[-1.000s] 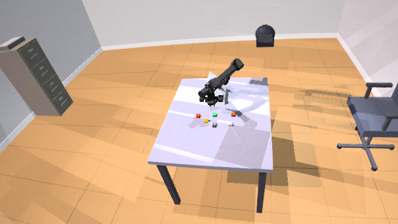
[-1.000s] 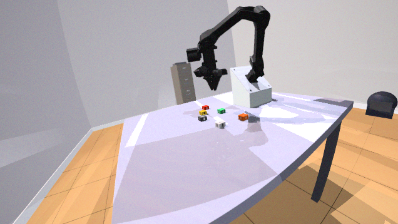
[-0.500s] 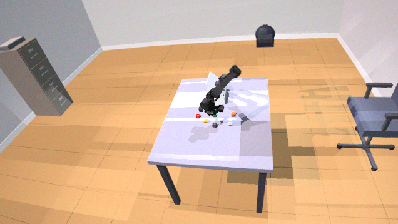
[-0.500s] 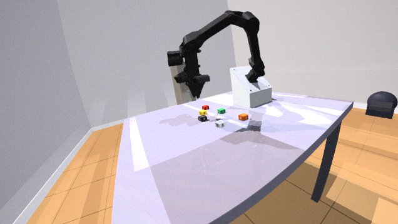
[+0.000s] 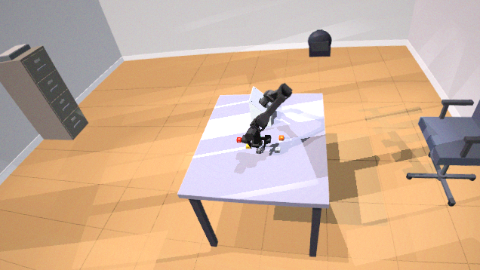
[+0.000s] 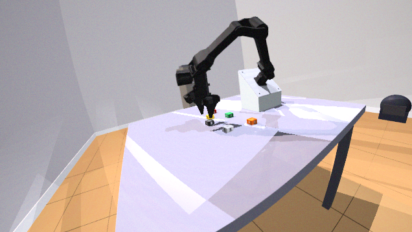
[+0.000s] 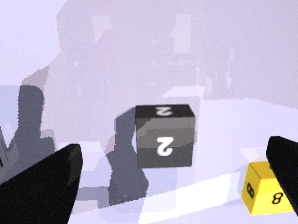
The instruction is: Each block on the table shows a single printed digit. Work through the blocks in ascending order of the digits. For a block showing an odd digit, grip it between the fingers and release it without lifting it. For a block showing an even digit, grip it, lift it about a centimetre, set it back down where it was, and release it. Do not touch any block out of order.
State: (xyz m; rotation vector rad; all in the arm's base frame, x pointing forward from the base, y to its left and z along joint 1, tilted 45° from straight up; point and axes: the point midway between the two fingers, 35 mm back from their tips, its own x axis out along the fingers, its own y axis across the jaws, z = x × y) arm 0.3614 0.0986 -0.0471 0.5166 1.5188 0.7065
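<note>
Now: gripper tip 3 cm above the black block and 1 cm past it. The rest, counted from my gripper tip: white block (12 cm to the left, 4 cm behind, 3 cm below); green block (13 cm behind, 3 cm to the right, 3 cm below); yellow block (8 cm to the right, 5 cm behind, 3 cm below).
</note>
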